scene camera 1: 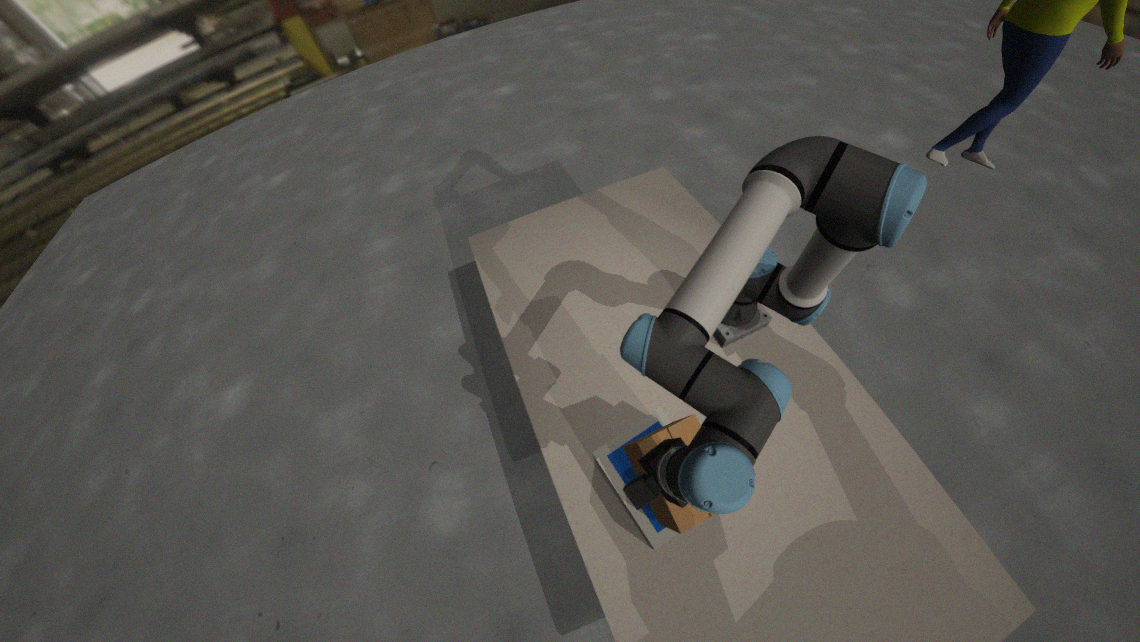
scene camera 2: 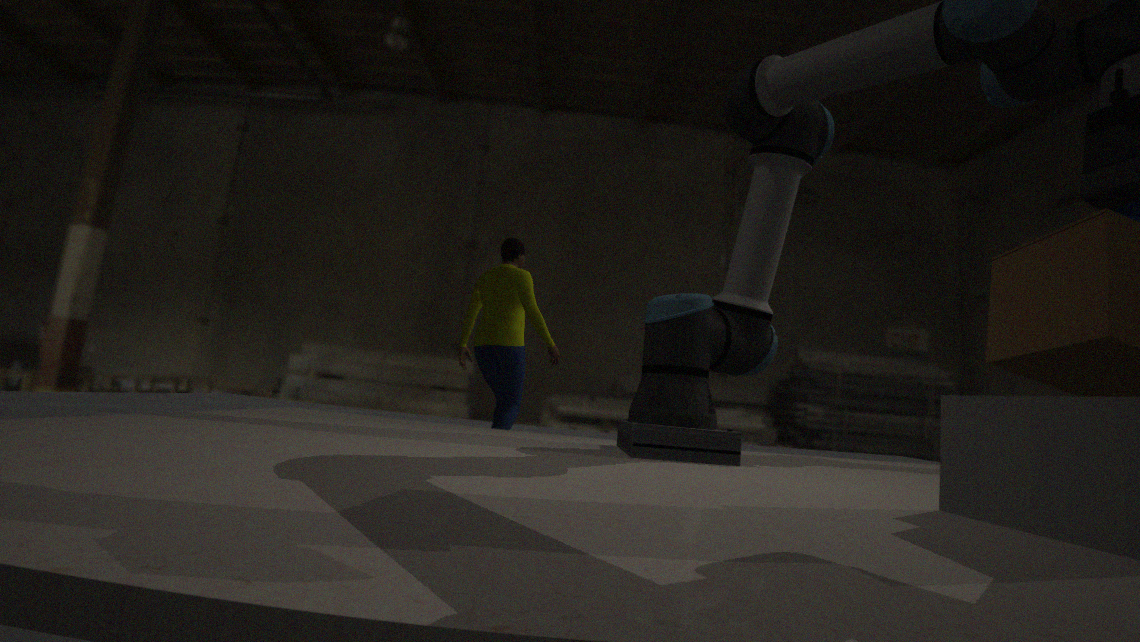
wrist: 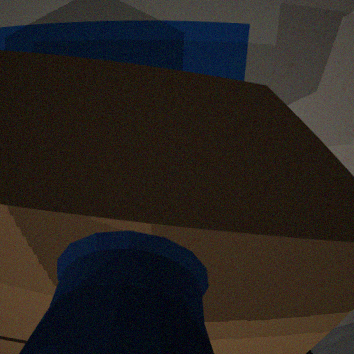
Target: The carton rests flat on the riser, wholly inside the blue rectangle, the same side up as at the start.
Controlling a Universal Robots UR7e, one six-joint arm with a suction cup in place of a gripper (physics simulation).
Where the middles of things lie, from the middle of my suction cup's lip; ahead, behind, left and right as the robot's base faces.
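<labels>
Offsets from my suction cup: brown carton [scene camera 1: 686, 428], 30 mm behind it, 10 mm to the left of it, 90 mm below it; riser [scene camera 1: 611, 458], 20 mm behind it, 10 mm to the right of it, 240 mm below it.
</labels>
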